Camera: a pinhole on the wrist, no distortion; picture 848 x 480 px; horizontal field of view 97.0 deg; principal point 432.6 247.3 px. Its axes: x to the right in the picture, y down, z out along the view. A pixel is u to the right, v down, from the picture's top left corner.
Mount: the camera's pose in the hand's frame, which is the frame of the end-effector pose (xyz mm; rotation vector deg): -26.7 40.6 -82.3 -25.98 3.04 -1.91
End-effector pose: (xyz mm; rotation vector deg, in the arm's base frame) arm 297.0 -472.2 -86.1 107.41 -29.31 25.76
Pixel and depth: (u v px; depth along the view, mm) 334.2 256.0 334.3
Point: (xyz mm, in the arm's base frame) 124.6 -727.1 -57.4
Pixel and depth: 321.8 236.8 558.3
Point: 40.9 -945.4 -102.4
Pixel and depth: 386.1 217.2 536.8
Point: 141.6 -935.3 -76.9
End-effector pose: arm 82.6 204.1 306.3 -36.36 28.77 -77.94
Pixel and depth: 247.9 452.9 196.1
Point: 265.9 338.9 186.5
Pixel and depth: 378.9 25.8 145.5
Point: 154.7 257.7 350.0
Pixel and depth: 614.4 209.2 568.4
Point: 583.0 2.4 487.3
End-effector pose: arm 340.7 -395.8 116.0 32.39 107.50 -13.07
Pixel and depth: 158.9 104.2 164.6
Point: 490.2 -421.2 213.5
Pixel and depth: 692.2 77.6 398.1
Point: 569.7 -430.0 -253.8
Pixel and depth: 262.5 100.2 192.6
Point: 504.8 -424.7 171.1
